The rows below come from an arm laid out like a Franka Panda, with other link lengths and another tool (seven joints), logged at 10 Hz.
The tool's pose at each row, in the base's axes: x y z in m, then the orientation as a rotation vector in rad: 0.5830, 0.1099, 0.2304, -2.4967, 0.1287, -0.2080; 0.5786, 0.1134, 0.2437, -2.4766, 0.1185, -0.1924; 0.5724, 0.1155, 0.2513, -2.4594, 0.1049, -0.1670; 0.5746, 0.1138, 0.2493, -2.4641, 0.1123, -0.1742; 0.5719, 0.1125, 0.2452, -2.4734, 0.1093, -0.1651; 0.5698, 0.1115, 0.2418, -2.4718, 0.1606, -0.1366; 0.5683, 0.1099, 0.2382, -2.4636, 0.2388, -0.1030
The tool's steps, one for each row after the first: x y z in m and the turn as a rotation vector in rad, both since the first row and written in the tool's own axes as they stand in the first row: -0.0032, -0.0105, -0.0093, 0.0213, -0.0133, -0.0015; -0.0087, -0.0165, -0.0152, 0.0401, -0.0347, -0.0035; -0.0066, -0.0140, -0.0142, 0.0347, -0.0278, -0.0003; -0.0095, -0.0104, -0.0122, 0.0259, -0.0352, -0.0012; -0.0118, -0.0075, -0.0105, 0.0225, -0.0435, 0.0426; -0.0135, -0.0040, -0.0088, 0.0211, -0.0489, 0.1077
